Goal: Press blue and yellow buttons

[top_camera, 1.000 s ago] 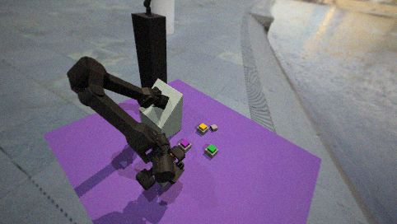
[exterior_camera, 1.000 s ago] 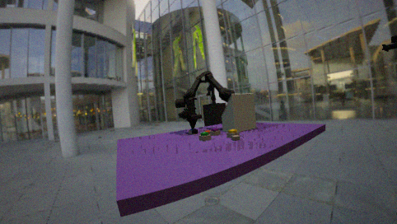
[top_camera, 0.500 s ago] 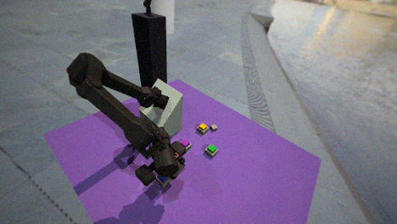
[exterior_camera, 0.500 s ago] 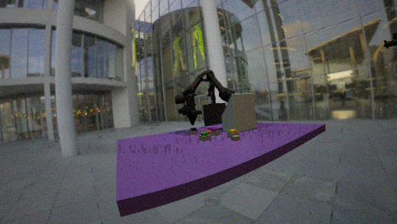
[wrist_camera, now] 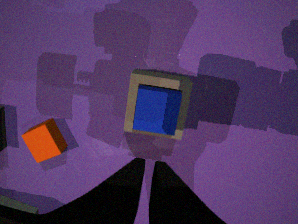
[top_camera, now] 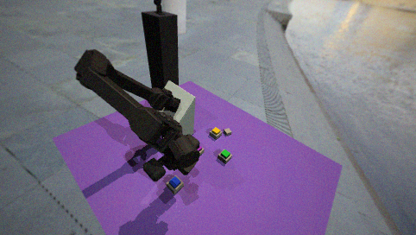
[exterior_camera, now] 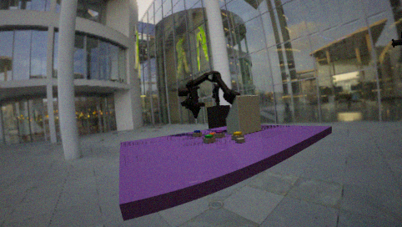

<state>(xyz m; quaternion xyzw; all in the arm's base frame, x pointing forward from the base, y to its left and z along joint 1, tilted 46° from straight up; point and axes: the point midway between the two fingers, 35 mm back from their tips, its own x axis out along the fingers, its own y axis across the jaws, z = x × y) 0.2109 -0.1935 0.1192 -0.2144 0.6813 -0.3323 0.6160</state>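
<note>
Right now my gripper tip is 3 cm past the yellow button, 34 cm to the right of it and 9 cm above it. From my gripper tip the other things lie so: green button (9 cm ahead, 24 cm to the left, 9 cm below); orange block (5 cm behind, 11 cm to the left, 11 cm below); blue button (9 cm below).
</note>
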